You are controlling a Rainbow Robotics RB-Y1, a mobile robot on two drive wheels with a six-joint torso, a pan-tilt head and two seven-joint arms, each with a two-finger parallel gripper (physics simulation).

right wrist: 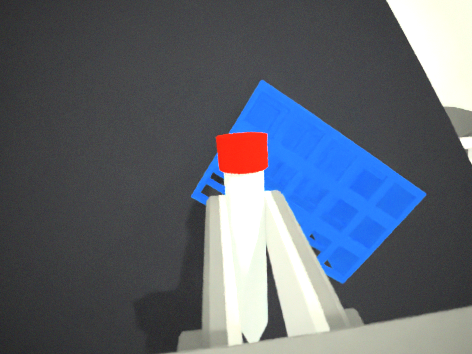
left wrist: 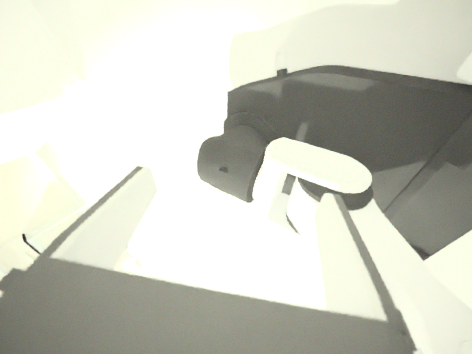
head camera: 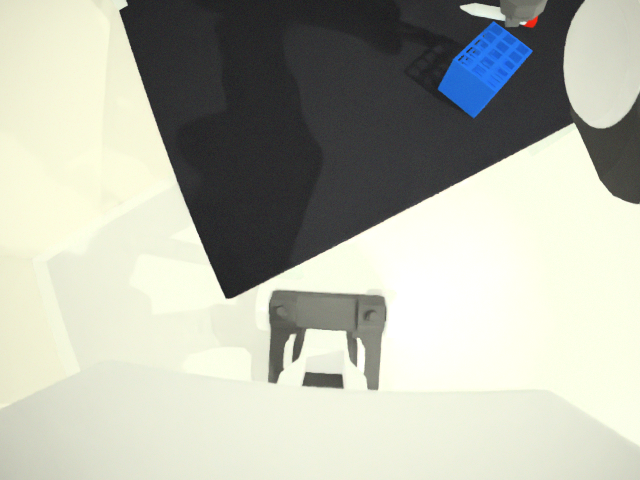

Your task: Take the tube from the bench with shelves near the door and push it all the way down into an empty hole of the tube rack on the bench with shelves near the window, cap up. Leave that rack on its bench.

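Pixels of known places: left gripper, fingertip midpoint: [left wrist: 233, 191]; right gripper, fingertip midpoint: [right wrist: 244, 207] [head camera: 511, 18]; robot's base, origin of the base link: [head camera: 327, 308].
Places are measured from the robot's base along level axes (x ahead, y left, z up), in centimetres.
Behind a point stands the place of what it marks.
My right gripper [head camera: 512, 22] {x 53.3, y -26.9, z 102.9 cm} [right wrist: 244, 207] {x 53.3, y -26.9, z 102.9 cm} is shut on the tube [head camera: 483, 11] {x 52.9, y -21.7, z 103.7 cm} [right wrist: 244, 184] {x 53.0, y -28.5, z 104.4 cm}, a white tube with a red cap. In the head camera the tube slants far from upright, cap at the right and pointed tip at the left. The blue tube rack [head camera: 467, 88] {x 44.2, y -21.5, z 96.1 cm} [right wrist: 364, 206] {x 45.6, y -24.2, z 99.1 cm} stands on the black bench top [head camera: 361, 170] {x 30.0, y -4.4, z 91.4 cm} [right wrist: 100, 90] {x 65.6, y -35.4, z 91.4 cm}; the holes that show hold no tubes. In the right wrist view the cap and fingers cover the rack's left part; the height between them is unclear. My left gripper [left wrist: 233, 191] {x -31.0, y 22.2, z 55.9 cm} is open and empty, away from the rack.
The bench's near edge runs from bottom left up to the right in the head camera, and its left edge borders pale floor. A white arm link [head camera: 599, 62] {x 24.3, y -14.6, z 124.0 cm} hangs at the upper right. A dark grey bracket [head camera: 326, 311] {x 0.6, y 0.3, z 19.1 cm} shows at the bottom centre, beyond the bench corner.
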